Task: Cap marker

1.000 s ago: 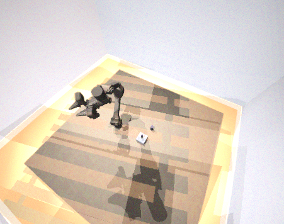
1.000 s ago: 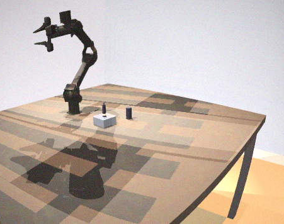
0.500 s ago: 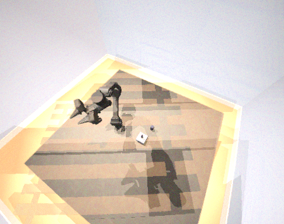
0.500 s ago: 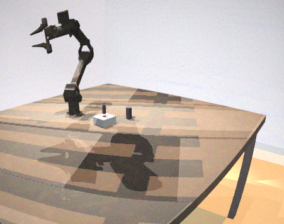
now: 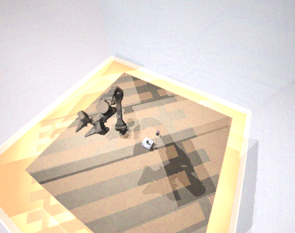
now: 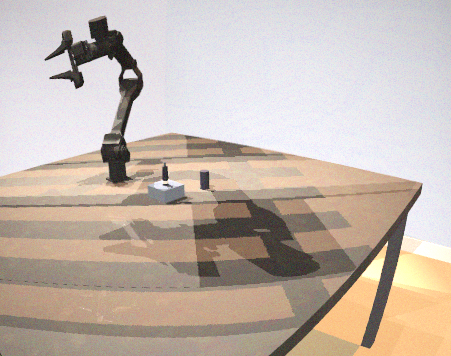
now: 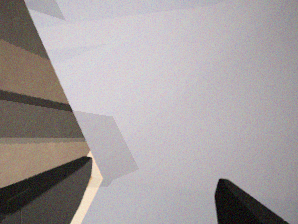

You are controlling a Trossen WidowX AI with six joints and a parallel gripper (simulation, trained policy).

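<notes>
My gripper tip is 30 cm short of the dark cap, 37 cm to the right of it and 37 cm above it. The rest, counted from my gripper tip: holder block: 27 cm ahead, 25 cm to the left, 38 cm below.
</notes>
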